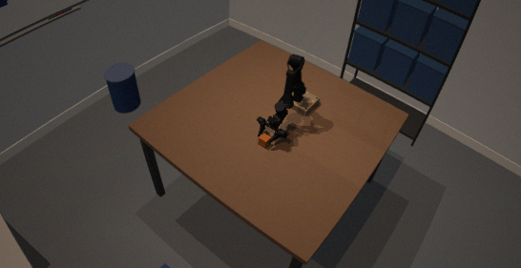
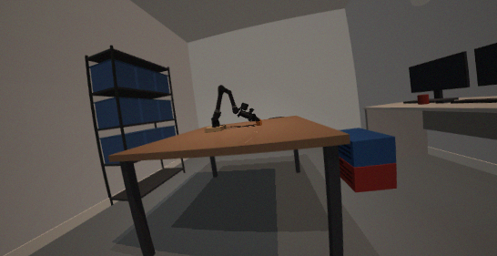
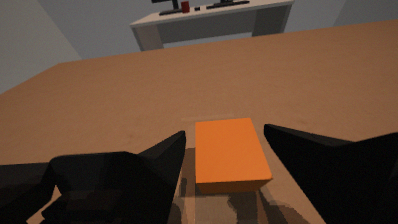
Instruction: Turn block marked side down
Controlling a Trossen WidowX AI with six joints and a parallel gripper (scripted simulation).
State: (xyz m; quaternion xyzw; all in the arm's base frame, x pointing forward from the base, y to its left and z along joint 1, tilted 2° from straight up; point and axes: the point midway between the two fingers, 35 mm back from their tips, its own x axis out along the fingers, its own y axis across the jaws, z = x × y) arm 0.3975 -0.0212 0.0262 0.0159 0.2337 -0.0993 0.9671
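My gripper tip is now 1 cm past the block and 3 cm above it.
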